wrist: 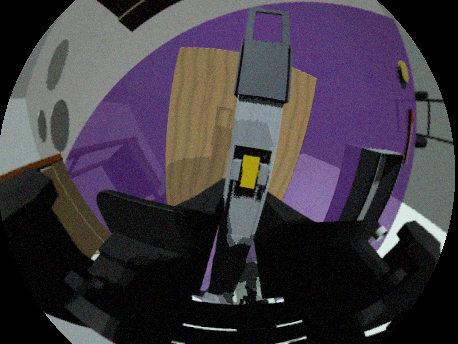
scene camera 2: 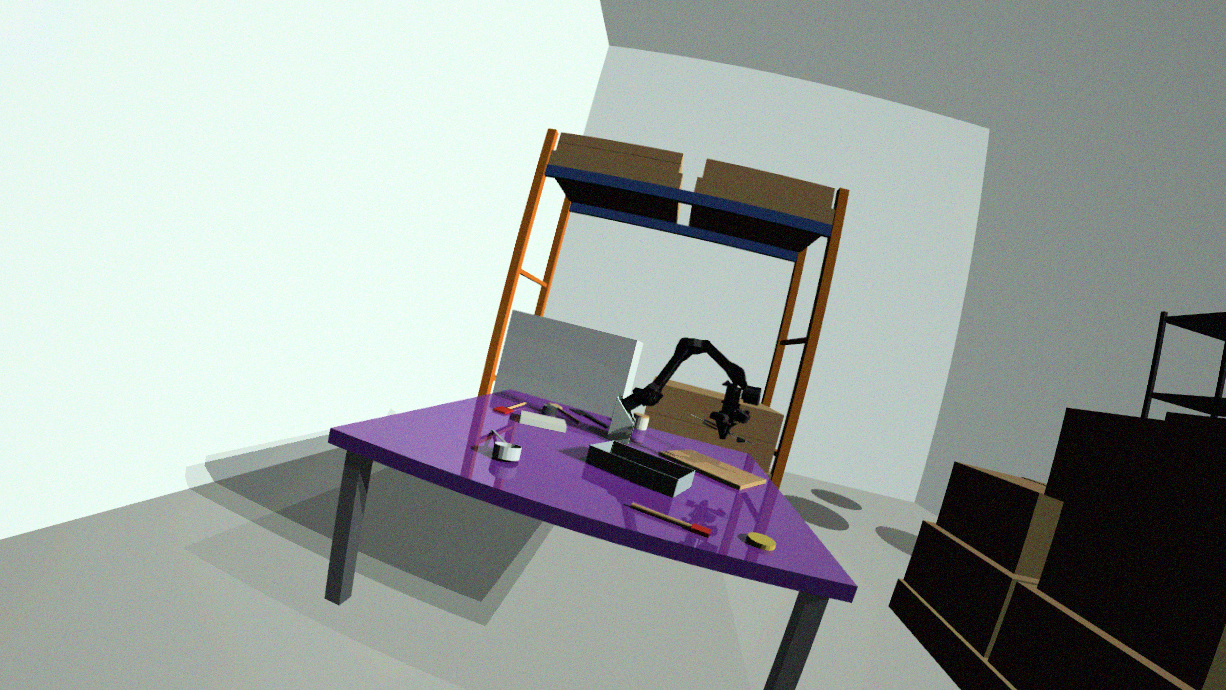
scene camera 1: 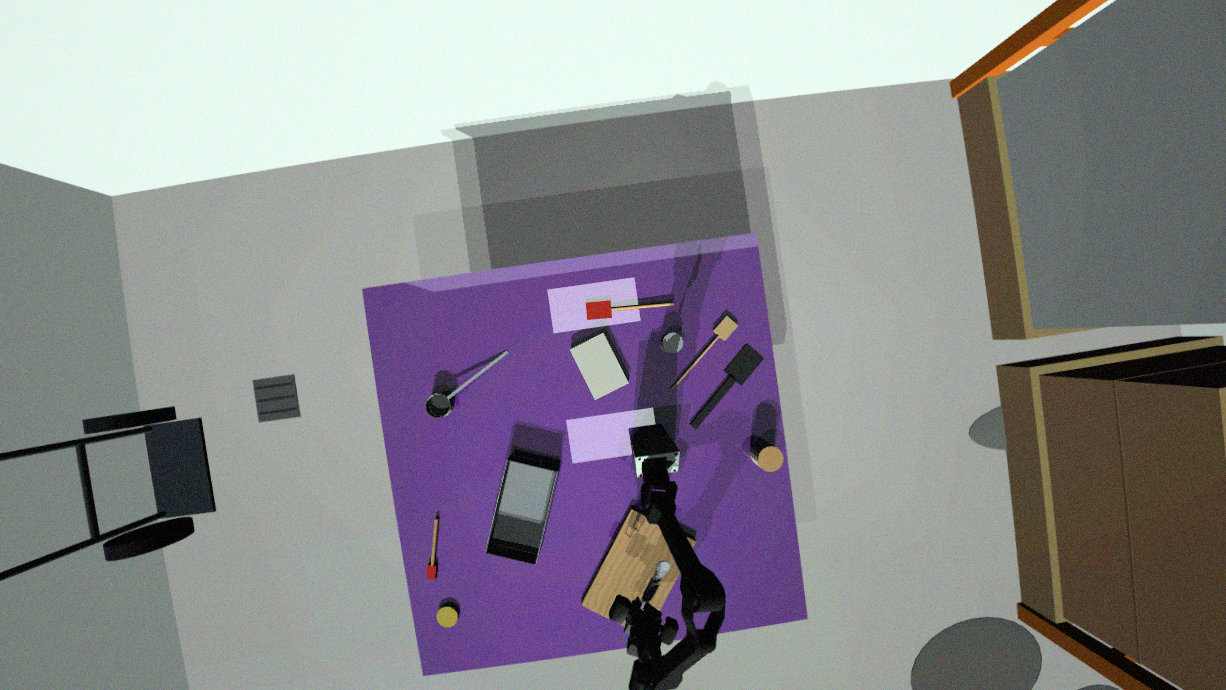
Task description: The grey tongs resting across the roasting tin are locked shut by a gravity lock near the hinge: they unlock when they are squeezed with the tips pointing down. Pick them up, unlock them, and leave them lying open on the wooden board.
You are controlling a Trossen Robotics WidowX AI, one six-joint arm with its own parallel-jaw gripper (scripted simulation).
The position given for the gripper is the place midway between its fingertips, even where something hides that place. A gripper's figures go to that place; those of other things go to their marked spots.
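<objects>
Wooden board (scene camera 1: 631, 561): 136 cm from the lens. Gripper (scene camera 1: 640, 599): 130 cm from the lens. Tan-topped cylinder (scene camera 1: 767, 456): 126 cm from the lens. White block (scene camera 1: 595, 359): 116 cm from the lens. Marked spots on the wooden board and the white block: 67 cm apart.
</objects>
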